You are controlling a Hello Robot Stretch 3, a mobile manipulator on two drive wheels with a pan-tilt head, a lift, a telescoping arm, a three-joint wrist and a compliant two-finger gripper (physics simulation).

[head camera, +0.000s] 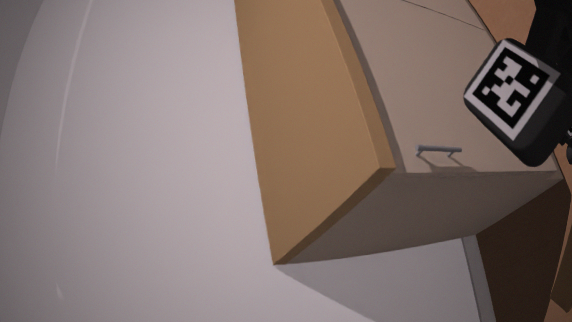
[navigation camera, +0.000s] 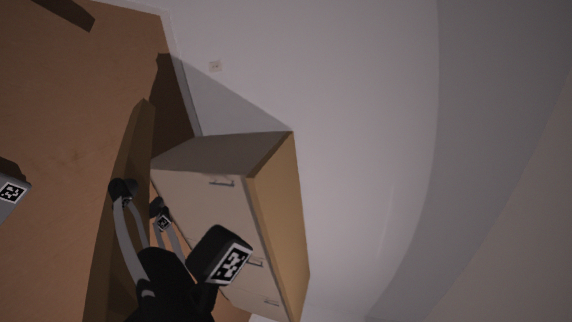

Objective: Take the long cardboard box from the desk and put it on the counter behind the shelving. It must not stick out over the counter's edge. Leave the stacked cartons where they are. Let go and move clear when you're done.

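The long cardboard box hangs alongside the cabinet counter's front, its far end lower than the counter top and past the counter's end. My gripper is shut on the box, with one fingertip at each long side. The box's near part runs out of the navigation view at the bottom. The counter has a wooden top and pale fronts with handles; its visible top bears nothing. In the head view the fingertips do not show. The desk, the shelving and the stacked cartons do not show.
A white wall stands along the counter's back. Wooden floor lies beside the box. A grey part with a marker shows at the left edge. The wrist's marker block is close to the counter front.
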